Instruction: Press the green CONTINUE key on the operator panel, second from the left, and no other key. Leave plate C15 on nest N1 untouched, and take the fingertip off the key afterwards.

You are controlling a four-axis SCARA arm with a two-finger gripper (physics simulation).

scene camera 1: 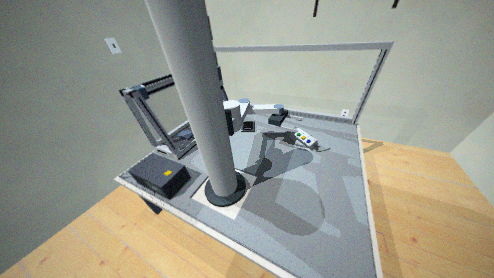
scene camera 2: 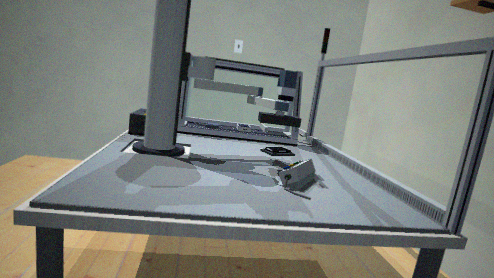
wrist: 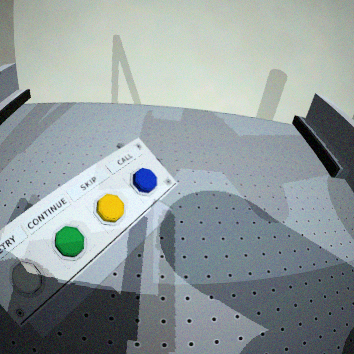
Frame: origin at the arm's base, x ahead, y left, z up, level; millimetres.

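Seen in the pictures: gripper, fingertip midpoint: (scene camera 1: 300, 124) (scene camera 2: 285, 132) (wrist: 162, 80); arm's base, origin of the base link: (scene camera 1: 225, 187) (scene camera 2: 158, 150).
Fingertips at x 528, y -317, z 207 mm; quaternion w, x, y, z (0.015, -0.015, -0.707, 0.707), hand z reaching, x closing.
Pixels of each thing's middle, then the offset from my fingertips to it. "*": a spot on its surface instead.
- operator panel, body centre: (wrist: 78, 224) (scene camera 2: 298, 171) (scene camera 1: 302, 137) 70 mm ahead, 25 mm right, 152 mm down
- shaded grey key, body centre: (wrist: 26, 277) 97 mm ahead, 48 mm left, 130 mm down
- yellow SKIP key, body centre: (wrist: 109, 208) 37 mm ahead, 32 mm right, 130 mm down
- blue CALL key, body centre: (wrist: 143, 180) 7 mm ahead, 72 mm right, 130 mm down
- dark square piece, body centre: (scene camera 2: 278, 149) (scene camera 1: 247, 125) 113 mm ahead, 476 mm left, 175 mm down
- clear guard's frame, surface spot: (scene camera 2: 400, 53) * 476 mm ahead, 63 mm left, 395 mm up
- cable, surface spot: (scene camera 2: 298, 193) * 35 mm ahead, 165 mm right, 196 mm down
The operator panel (scene camera 1: 312, 145) (scene camera 2: 301, 176) (wrist: 95, 235) is a white sloped box. In the wrist view its green CONTINUE key (wrist: 69, 242) (scene camera 1: 298, 134) is second from the left, between a shaded grey key (wrist: 26, 277) and the yellow SKIP key (wrist: 110, 208). The blue CALL key (wrist: 145, 180) is at the right end. My gripper (scene camera 1: 278, 119) (scene camera 2: 279, 122) (wrist: 162, 80) is open and empty, raised above the table behind the panel, apart from the keys. A dark square piece (scene camera 1: 248, 126) (scene camera 2: 277, 151) lies on the table; I cannot tell whether it is nest N1 with plate C15.
The thick grey column (scene camera 1: 192, 90) (scene camera 2: 165, 75) stands on the table. A black box (scene camera 1: 160, 172) (scene camera 2: 137, 123) is near it. A clear guard's frame (scene camera 1: 300, 48) (scene camera 2: 400, 53) runs along one side. A gantry frame stands behind the arm. A cable (scene camera 2: 298, 193) leaves the panel's end.
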